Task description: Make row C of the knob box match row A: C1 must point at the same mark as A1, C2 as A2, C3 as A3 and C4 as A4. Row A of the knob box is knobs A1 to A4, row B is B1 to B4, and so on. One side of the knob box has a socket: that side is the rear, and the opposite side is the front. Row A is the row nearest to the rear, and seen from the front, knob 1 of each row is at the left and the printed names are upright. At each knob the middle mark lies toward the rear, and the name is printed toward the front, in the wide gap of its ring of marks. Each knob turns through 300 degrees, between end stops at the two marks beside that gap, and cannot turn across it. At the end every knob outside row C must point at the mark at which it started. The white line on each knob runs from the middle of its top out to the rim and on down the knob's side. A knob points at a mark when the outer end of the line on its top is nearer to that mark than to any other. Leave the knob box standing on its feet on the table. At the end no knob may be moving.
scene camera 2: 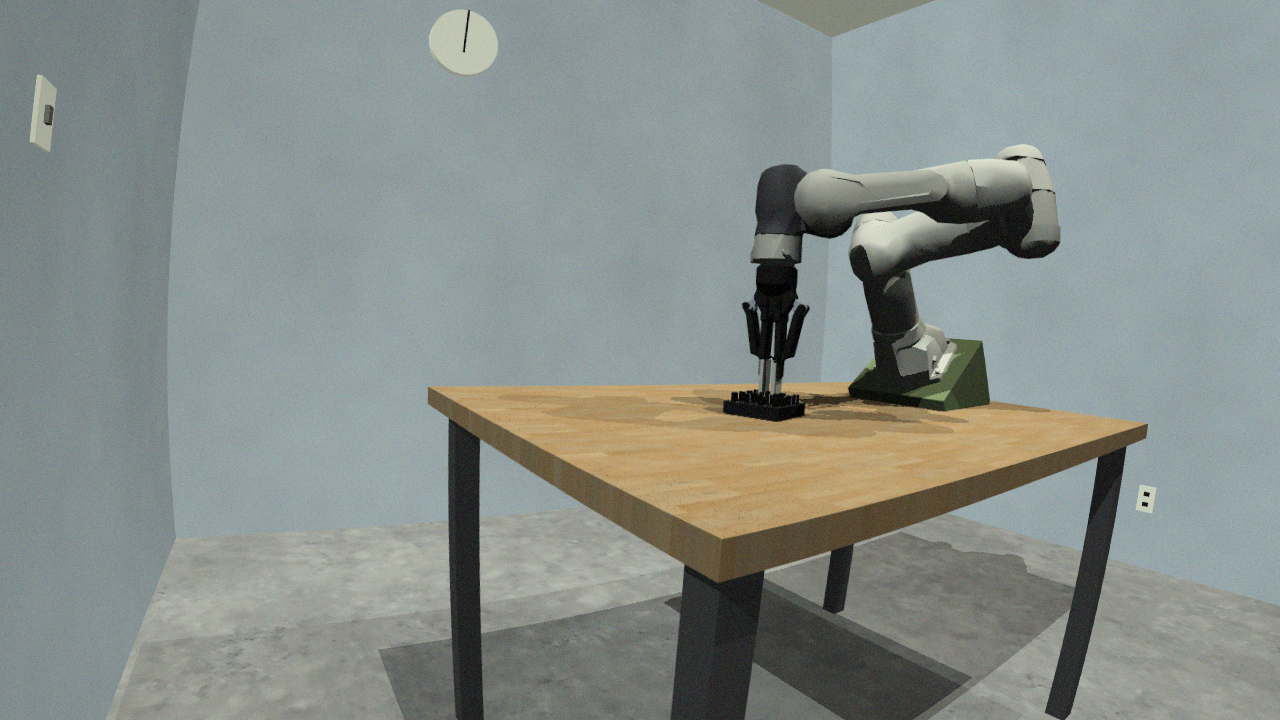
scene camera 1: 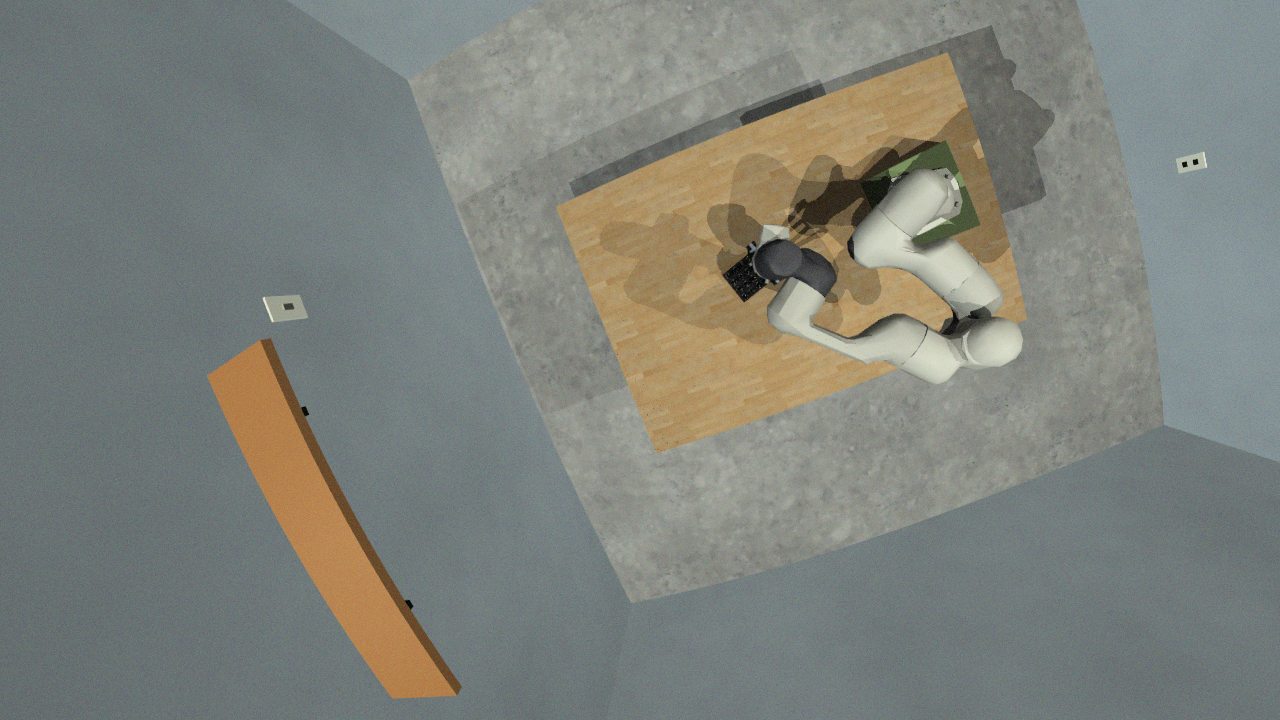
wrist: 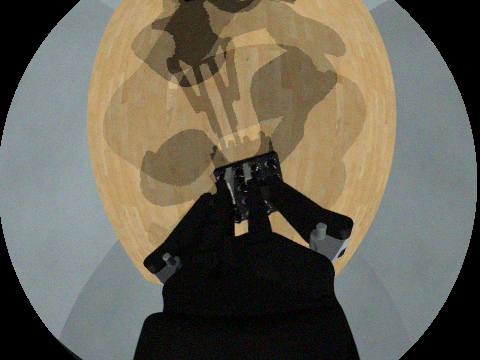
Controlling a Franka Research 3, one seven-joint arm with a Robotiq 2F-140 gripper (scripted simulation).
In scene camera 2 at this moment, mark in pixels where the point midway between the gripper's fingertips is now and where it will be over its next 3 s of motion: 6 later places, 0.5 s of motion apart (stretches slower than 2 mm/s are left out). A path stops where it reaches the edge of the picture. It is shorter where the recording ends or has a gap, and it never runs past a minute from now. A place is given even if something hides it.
The gripper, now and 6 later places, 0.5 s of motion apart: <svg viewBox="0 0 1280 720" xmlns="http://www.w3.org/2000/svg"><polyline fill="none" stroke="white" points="769,395 767,381 769,375 772,373 772,372 773,370 773,369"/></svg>
